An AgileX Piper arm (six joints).
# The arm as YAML. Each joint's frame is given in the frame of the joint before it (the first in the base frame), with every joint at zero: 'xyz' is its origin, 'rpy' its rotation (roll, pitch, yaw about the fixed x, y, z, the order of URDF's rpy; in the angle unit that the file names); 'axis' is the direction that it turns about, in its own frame. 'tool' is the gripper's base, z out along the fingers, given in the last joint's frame.
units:
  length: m
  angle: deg
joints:
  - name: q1
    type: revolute
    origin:
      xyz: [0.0, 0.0, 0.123]
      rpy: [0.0, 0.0, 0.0]
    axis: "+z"
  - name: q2
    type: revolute
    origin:
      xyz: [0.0, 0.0, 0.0]
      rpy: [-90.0, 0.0, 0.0]
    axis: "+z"
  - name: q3
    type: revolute
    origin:
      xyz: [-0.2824, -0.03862, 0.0]
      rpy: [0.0, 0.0, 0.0]
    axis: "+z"
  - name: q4
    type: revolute
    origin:
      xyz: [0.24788, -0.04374, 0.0]
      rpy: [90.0, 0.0, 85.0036]
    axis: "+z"
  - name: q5
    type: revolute
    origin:
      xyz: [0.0, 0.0, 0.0]
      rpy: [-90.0, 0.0, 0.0]
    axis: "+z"
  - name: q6
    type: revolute
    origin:
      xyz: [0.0, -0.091, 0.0]
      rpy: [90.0, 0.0, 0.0]
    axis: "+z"
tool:
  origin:
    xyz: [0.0, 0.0, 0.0]
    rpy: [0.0, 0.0, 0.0]
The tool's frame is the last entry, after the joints.
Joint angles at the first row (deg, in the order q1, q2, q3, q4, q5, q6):
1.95 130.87 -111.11 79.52 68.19 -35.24
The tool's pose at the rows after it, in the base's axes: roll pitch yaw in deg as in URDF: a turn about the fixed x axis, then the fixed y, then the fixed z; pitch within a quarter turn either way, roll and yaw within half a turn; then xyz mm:
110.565 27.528 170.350 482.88 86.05 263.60
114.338 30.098 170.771 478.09 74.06 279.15
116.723 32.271 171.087 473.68 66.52 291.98
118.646 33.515 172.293 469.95 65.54 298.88
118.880 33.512 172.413 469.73 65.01 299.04
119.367 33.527 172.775 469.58 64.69 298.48
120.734 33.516 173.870 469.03 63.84 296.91
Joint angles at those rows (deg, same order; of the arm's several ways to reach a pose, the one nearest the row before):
0.57 127.95 -111.11 75.07 67.48 -34.73
-0.61 125.45 -111.11 71.18 66.78 -33.92
-1.35 123.52 -111.11 68.80 66.32 -33.66
-1.36 122.38 -111.11 66.99 66.32 -33.54
-1.42 122.32 -111.11 66.77 66.38 -33.47
-1.43 122.32 -111.11 66.35 66.45 -33.47
-1.47 122.32 -111.11 65.18 66.73 -33.47

